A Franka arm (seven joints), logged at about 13 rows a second.
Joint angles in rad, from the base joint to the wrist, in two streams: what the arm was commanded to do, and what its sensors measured. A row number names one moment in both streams.
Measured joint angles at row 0:
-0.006, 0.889, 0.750, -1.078, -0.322, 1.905, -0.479
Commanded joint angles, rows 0 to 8:
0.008, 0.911, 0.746, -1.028, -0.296, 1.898, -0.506
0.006, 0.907, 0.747, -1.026, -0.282, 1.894, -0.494
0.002, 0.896, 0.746, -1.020, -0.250, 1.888, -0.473
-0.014, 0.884, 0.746, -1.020, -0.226, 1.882, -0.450
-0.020, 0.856, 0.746, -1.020, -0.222, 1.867, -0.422
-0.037, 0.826, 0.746, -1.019, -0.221, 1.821, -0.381
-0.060, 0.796, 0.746, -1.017, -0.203, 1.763, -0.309
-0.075, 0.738, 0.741, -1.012, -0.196, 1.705, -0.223
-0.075, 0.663, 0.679, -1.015, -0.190, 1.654, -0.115
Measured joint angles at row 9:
-0.062, 0.801, 0.746, -0.994, -0.227, 1.743, -0.270
